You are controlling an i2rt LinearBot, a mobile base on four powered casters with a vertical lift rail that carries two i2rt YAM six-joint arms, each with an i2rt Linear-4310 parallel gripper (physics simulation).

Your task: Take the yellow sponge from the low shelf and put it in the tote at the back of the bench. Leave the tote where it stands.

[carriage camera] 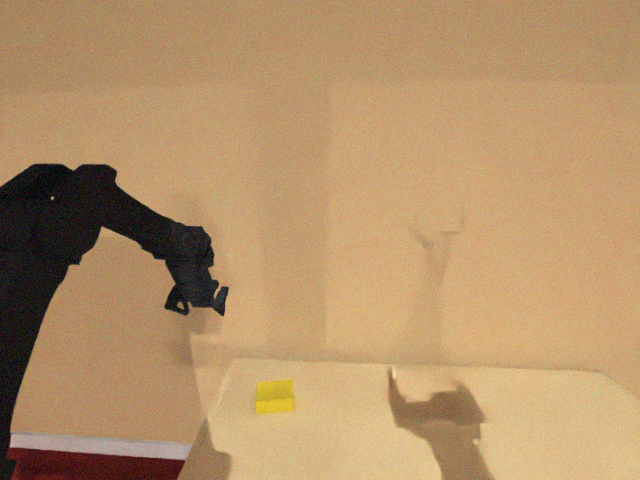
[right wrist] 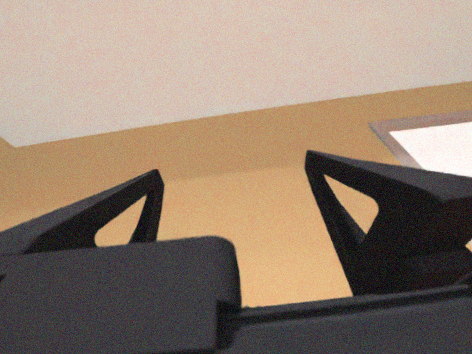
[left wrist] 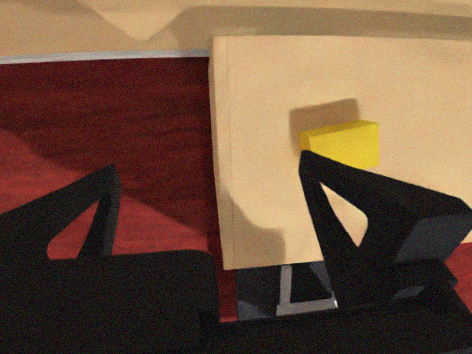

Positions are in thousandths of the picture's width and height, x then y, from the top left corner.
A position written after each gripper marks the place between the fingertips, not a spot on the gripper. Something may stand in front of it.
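Note:
A yellow sponge (carriage camera: 426,826) and a low wooden shelf (carriage camera: 538,861) are part of the scene. The left wrist view shows the sponge (left wrist: 755,405) and the shelf (left wrist: 560,253) too, but in the right wrist view the sponge is out of frame. The left gripper (carriage camera: 321,653) appears in the left wrist view as well (left wrist: 446,473), and the right gripper (right wrist: 493,476) can also be seen.

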